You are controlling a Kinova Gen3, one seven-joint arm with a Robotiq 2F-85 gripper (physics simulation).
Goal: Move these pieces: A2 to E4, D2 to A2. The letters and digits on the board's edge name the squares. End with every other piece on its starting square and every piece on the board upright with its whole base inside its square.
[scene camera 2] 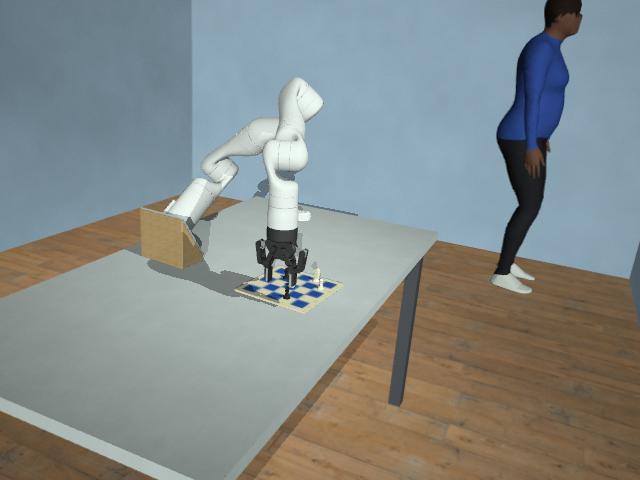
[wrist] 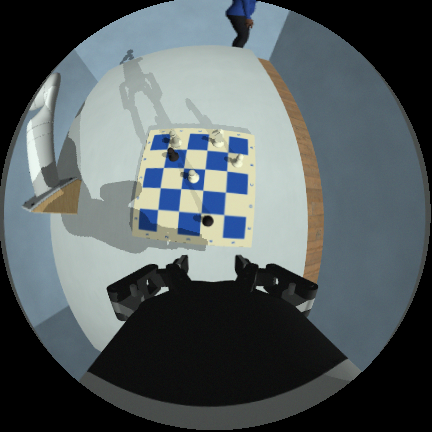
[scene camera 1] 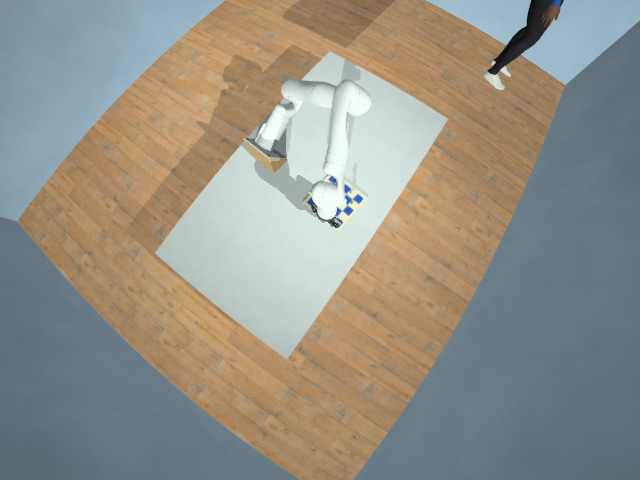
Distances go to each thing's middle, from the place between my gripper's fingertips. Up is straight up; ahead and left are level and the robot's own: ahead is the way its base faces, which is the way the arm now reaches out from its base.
Now: the chessboard [scene camera 1: 345, 212] 20 mm behind my hand, 120 mm to the left of it and 60 mm below it.
